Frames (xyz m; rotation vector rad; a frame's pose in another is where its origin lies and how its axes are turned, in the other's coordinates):
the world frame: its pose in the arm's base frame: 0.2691 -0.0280 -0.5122 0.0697 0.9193 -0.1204
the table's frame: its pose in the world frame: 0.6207 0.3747 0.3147 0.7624 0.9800 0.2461
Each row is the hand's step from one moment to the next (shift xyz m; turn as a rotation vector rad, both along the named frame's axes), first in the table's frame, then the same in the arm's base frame.
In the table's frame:
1: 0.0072 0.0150 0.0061 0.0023 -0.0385 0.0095
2: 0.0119 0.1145 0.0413 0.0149 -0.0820 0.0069
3: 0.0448 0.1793 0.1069 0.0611 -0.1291 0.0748
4: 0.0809 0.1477 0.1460 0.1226 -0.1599 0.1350
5: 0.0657 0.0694 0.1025 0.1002 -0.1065 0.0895
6: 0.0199 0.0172 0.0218 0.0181 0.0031 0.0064
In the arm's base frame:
1: 0.0141 0.0099 -0.0042 -0.0213 -0.0282 -0.0180
2: 0.1091 0.0550 0.0060 -0.0558 -0.0473 -0.0406
3: 0.1968 0.0765 -0.0318 -0.0482 -0.0900 -0.1247
4: 0.1968 0.0542 -0.0895 -0.0361 -0.1100 -0.2131
5: 0.1125 0.0213 -0.0807 -0.0265 -0.0630 -0.1572
6: 0.0250 0.0093 -0.0214 0.0045 0.0081 -0.0171

